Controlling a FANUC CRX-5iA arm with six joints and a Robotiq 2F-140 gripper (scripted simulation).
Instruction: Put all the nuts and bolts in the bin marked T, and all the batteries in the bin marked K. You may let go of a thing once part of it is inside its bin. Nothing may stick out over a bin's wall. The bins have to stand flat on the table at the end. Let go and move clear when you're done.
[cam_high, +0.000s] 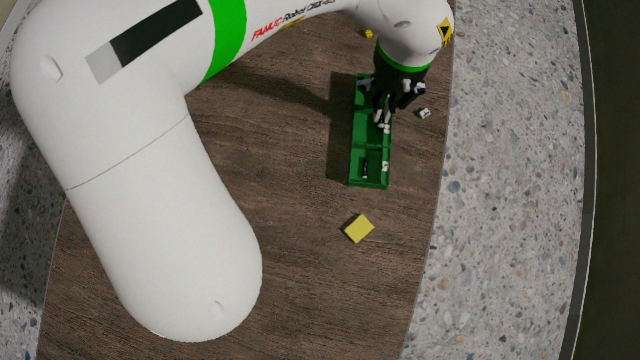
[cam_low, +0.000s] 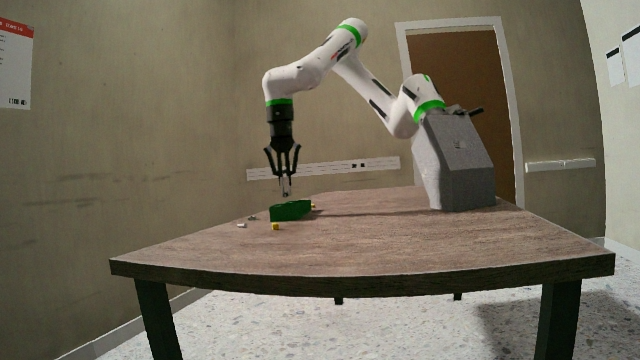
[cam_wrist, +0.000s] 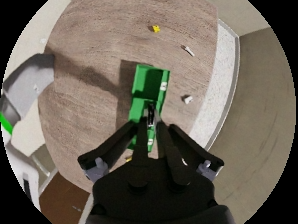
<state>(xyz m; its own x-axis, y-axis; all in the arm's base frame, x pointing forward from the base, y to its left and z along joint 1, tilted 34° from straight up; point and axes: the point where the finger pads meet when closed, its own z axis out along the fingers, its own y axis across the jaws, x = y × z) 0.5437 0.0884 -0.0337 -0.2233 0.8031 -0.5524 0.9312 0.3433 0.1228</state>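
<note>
Now: the pale bolt 22 cm to the left of my hand, 9 cm below it and 6 cm ahead of it. Also, from my hand: yellow cube (25 cm to the left, 9 cm below, 6 cm behind); then green bins (8 cm below, 1 cm to the right, 1 cm behind); then white nut (11 cm ahead, 9 cm below, 7 cm to the left).
</note>
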